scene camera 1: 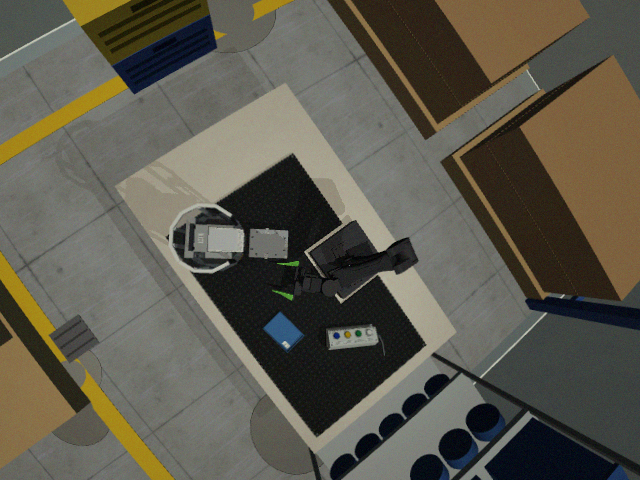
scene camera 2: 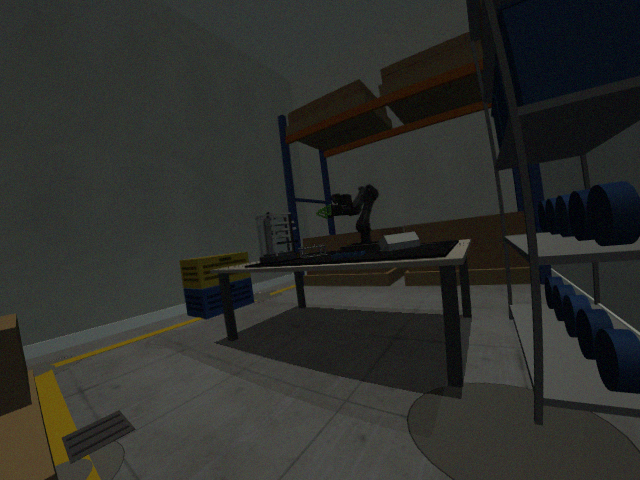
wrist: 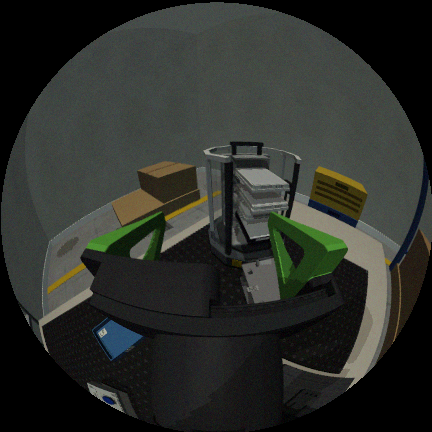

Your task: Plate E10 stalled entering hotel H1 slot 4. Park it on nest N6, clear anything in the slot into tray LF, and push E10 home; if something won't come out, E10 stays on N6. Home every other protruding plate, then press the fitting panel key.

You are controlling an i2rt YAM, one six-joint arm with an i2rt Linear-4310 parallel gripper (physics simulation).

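Pixels of known places: gripper, fingertip midpoint: (scene camera 1: pixel 274 276) (scene camera 2: pixel 317 212) (wrist: pixel 216 217); arm's base, link origin: (scene camera 2: pixel 366 243).
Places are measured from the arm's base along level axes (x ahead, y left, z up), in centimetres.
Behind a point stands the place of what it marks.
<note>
The round hotel (scene camera 1: pixel 173 258) @(x 57.4, y -34.7, z 25.4 cm) (wrist: pixel 228 210) @(x 42.4, y -24.9, z 14.0 cm) stands at the mat's far left in the first scene view, with several pale plates stacked in it; the top plate (scene camera 1: pixel 225 239) @(x 40.2, y -33.2, z 20.4 cm) (wrist: pixel 262 179) @(x 38.9, y -31.2, z 20.4 cm) sticks out of its open side. Plate and slot labels are too small to read. A grey nest (scene camera 1: pixel 268 243) @(x 26.8, y -25.2, z 2.3 cm) (wrist: pixel 262 280) @(x 30.0, y -24.0, z 2.2 cm) lies beside the hotel. A blue tray (scene camera 1: pixel 283 330) @(x 39.3, y 11.8, z -3.5 cm) (wrist: pixel 119 339) @(x 37.8, y 12.8, z -3.5 cm) lies on the mat. A panel (scene camera 1: pixel 352 343) @(x 15.8, y 30.4, z 4.4 cm) (scene camera 2: pixel 399 241) @(x 18.9, y 32.0, z 0.5 cm) carries blue, yellow, green and white keys. My gripper (scene camera 1: pixel 285 280) @(x 31.3, y -13.0, z 23.2 cm) (scene camera 2: pixel 324 211) @(x 31.3, y -13.0, z 23.2 cm) (wrist: pixel 216 217) @(x 31.3, y -13.0, z 23.2 cm) is open and empty, above the mat and apart from the hotel.
The arm's base stands on a dark plate with a pale edge (scene camera 1: pixel 323 271) @(x 11.0, y -2.5, z -2.1 cm) beside the nest. A black mat (scene camera 1: pixel 320 397) @(x 39.6, y 47.4, z -3.7 cm) lies on the cream table (scene camera 1: pixel 258 118) @(x 3.5, y -78.9, z -5.0 cm). Cardboard boxes (scene camera 1: pixel 584 170) and a shelf of blue bins (scene camera 1: pixel 457 446) stand around the table.
</note>
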